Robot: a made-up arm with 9 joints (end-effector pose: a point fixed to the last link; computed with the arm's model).
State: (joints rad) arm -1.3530 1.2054 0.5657 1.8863 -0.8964 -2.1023 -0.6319 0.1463 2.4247
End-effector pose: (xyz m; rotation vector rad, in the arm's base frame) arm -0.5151 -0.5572 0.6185 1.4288 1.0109 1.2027
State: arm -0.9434 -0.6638 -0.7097 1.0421 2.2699 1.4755 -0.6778 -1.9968 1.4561
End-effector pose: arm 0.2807 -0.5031 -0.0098 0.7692 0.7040 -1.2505
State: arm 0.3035 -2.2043 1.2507 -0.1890 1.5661 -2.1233 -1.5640 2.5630 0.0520
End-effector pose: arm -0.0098 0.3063 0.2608 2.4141 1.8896 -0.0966
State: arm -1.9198 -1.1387 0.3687 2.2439 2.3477 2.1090 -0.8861 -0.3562 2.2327
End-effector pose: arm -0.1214 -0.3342 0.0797 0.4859 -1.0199 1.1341
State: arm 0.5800 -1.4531 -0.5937 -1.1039 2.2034 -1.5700 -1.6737 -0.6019 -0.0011
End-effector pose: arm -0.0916 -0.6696 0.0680 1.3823 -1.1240 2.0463
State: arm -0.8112 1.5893 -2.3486 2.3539 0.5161 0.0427 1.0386 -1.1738 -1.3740
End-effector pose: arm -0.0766 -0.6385 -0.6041 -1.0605 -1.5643 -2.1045
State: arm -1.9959 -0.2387 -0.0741 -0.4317 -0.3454 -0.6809 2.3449 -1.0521 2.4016
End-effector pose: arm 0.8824 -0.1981 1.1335 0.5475 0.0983 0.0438
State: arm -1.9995 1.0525 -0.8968 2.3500 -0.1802 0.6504 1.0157 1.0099 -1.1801
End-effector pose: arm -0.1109 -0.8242 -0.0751 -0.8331 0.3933 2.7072
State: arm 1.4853 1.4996 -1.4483 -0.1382 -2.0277 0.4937 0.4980 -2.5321 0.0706
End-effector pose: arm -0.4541 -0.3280 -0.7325 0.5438 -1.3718 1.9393
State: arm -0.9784 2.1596 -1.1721 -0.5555 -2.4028 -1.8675 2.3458 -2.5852 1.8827
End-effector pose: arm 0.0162 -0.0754 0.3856 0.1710 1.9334 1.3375
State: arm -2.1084 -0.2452 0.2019 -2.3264 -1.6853 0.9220 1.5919 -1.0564 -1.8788
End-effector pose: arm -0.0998 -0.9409 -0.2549 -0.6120 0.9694 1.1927
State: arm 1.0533 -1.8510 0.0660 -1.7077 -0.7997 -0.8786 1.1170 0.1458 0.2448
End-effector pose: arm 0.0111 -0.5872 0.3830 -0.3024 -0.9570 1.4257
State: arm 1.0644 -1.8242 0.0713 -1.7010 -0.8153 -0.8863 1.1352 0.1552 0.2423
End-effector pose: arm 0.0339 -0.5971 0.3732 -0.2719 -0.9592 1.4476
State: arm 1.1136 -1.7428 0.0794 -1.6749 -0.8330 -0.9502 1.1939 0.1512 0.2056
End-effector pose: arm 0.1227 -0.6365 0.3186 -0.1264 -0.9818 1.5305
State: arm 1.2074 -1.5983 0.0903 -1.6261 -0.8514 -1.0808 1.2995 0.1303 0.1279
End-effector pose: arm 0.2986 -0.6679 0.1869 0.1446 -1.0491 1.6810
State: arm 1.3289 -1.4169 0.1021 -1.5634 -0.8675 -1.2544 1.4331 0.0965 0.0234
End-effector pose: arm 0.5226 -0.6037 -0.0102 0.4751 -1.1856 1.8589
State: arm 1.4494 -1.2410 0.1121 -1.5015 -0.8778 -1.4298 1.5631 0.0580 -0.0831
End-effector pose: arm 0.7080 -0.4172 -0.1901 0.7776 -1.3831 2.0016
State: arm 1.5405 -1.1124 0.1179 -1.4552 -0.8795 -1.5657 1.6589 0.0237 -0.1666
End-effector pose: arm 0.8050 -0.2087 -0.2846 0.9861 -1.5776 2.0742
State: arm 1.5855 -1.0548 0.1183 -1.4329 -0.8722 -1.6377 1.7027 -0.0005 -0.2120
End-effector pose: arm 0.8372 -0.0918 -0.3107 1.0775 -1.6908 2.0980
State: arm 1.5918 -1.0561 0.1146 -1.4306 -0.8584 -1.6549 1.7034 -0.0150 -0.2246
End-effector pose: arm 0.8438 -0.0775 -0.3107 1.0796 -1.7126 2.1073
